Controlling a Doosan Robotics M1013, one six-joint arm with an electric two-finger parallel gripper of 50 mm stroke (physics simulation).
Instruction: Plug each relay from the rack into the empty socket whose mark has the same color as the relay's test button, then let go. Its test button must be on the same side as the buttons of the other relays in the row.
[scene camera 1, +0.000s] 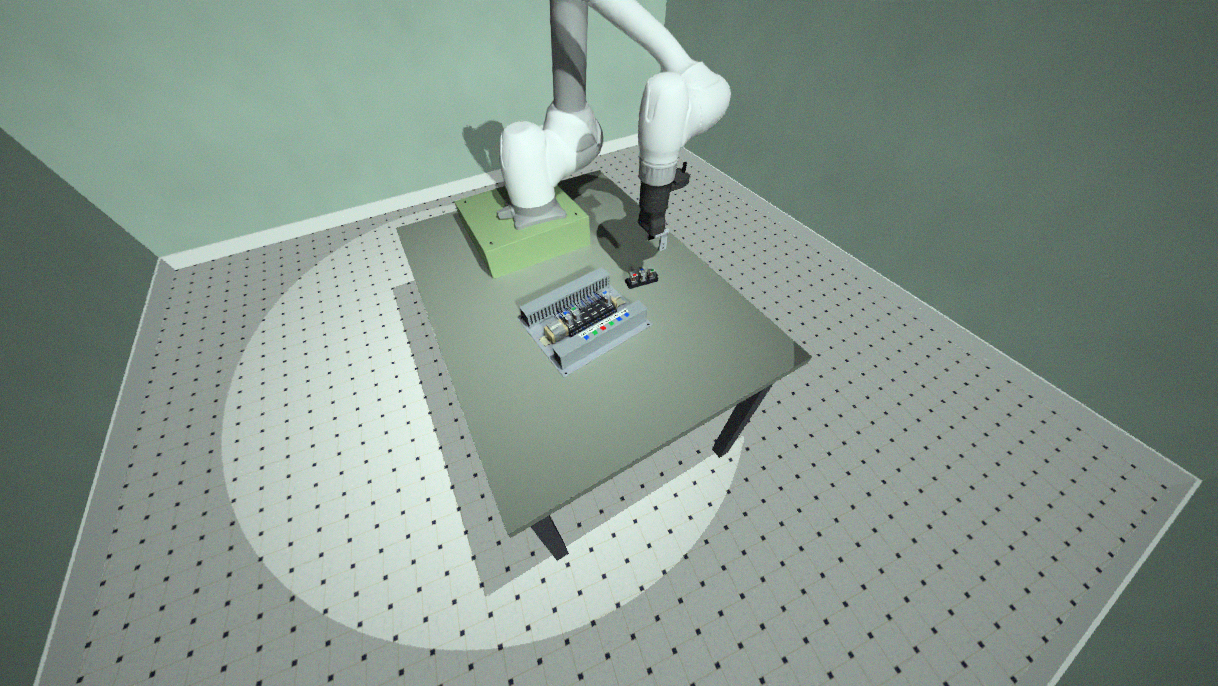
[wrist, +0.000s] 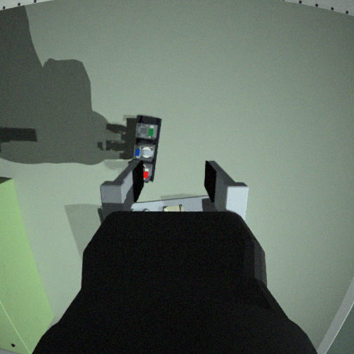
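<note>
A small black rack stands on the table, holding three relays. In the wrist view these are a relay with a green button, a relay with a blue button and a relay with a red button, partly hidden by the left finger. My gripper is open and empty, above the table near the rack. The black socket row lies on a grey panel, with some relays in it. Its blue, green and red marks run along one side. Individual sockets are too small to tell.
Grey slotted ducts flank the socket row, one on each side. The panel's edge shows below the rack in the wrist view, mostly hidden by the gripper body. The green robot base block stands on the table.
</note>
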